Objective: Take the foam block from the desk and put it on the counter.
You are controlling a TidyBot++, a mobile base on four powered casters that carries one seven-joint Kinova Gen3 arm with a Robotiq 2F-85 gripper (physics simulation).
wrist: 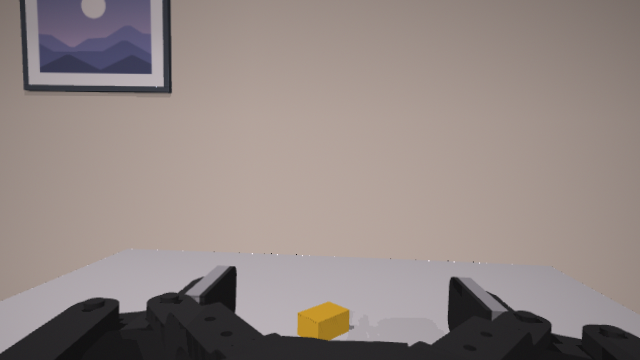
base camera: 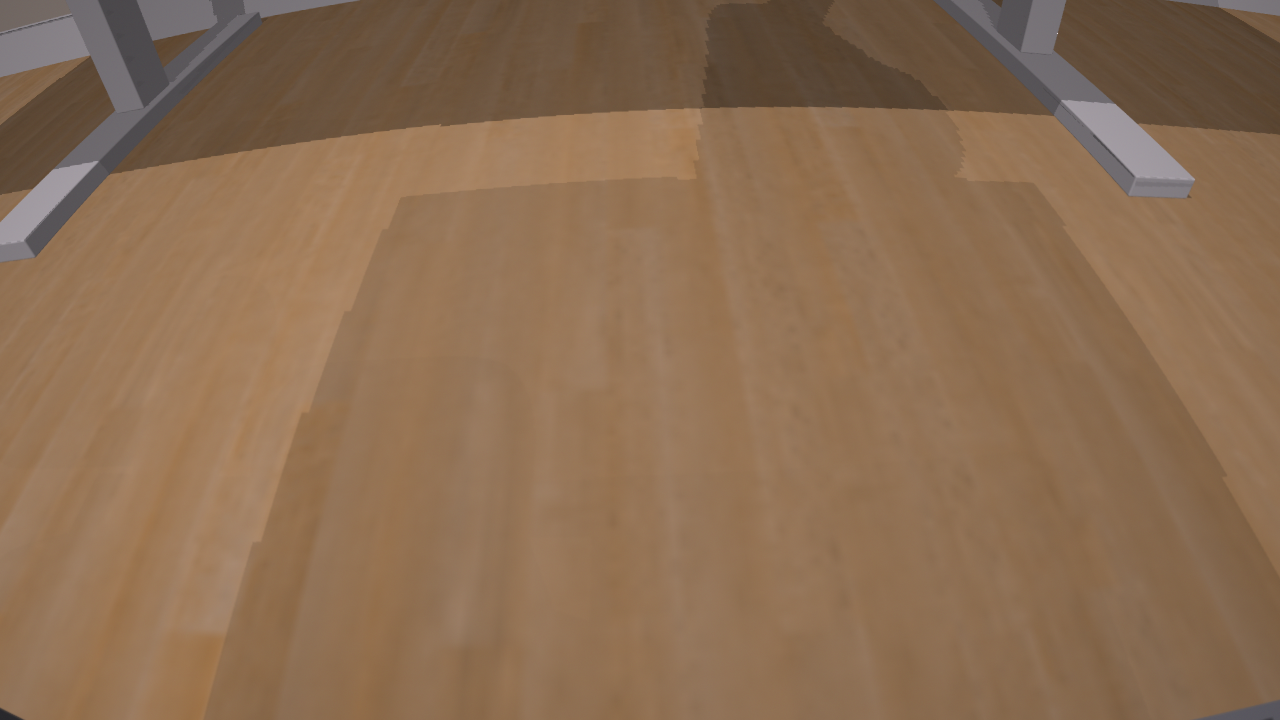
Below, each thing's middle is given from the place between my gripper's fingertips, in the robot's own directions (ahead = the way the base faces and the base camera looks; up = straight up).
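Relative to the yellow foam block (wrist: 326,321), my hand is 50 mm to the right of it, 610 mm short of it and 290 mm above it.
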